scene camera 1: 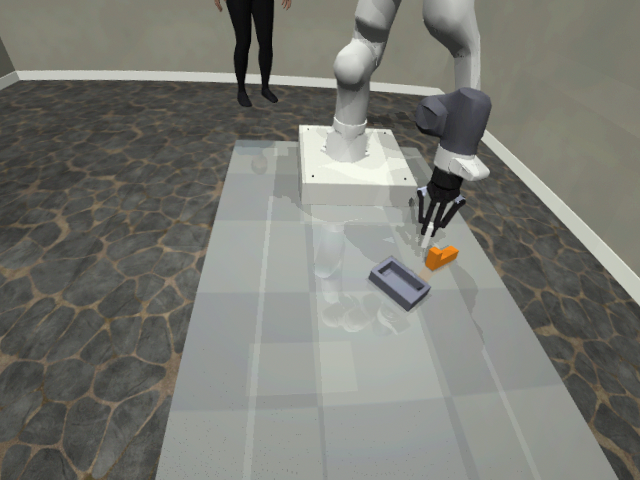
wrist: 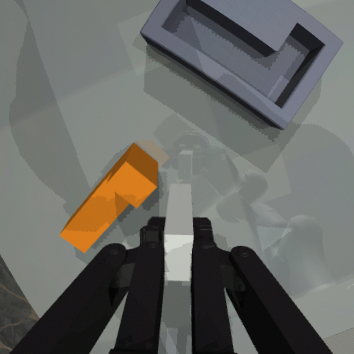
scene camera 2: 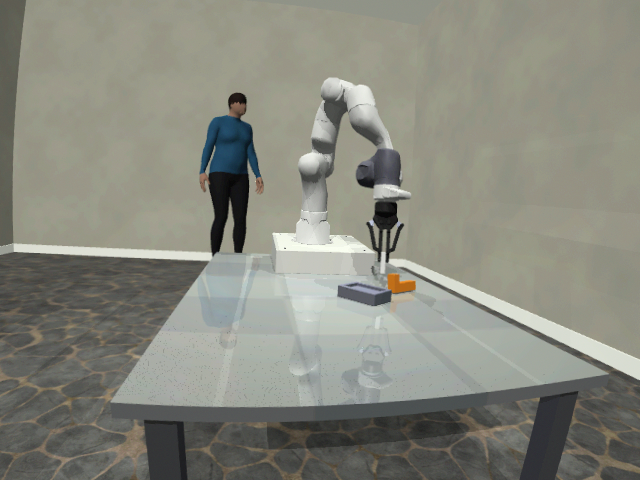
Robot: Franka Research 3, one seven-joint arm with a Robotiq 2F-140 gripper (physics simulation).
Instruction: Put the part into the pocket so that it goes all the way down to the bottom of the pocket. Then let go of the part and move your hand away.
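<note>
The orange L-shaped part (scene camera 1: 440,257) (scene camera 2: 394,284) (wrist: 107,200) lies on the table beside the grey block, apart from it. Its long arm lies along the table and its short arm sticks up at the end nearer the block. The grey block (scene camera 1: 387,292) (scene camera 2: 364,296) (wrist: 215,71) has an L-shaped pocket open at the top; no part is in it. My gripper (scene camera 1: 427,235) (scene camera 2: 383,261) (wrist: 179,201) is shut with nothing between its light fingertips. It points down above the table, close beside the part, on the robot-base side in the scene views.
The white robot base (scene camera 1: 356,193) (scene camera 2: 323,262) stands at the far end of the glossy table (scene camera 1: 289,439) (scene camera 2: 361,410). The table's right edge runs not far beyond the part. A person (scene camera 1: 253,46) (scene camera 2: 231,144) stands behind the table at the left.
</note>
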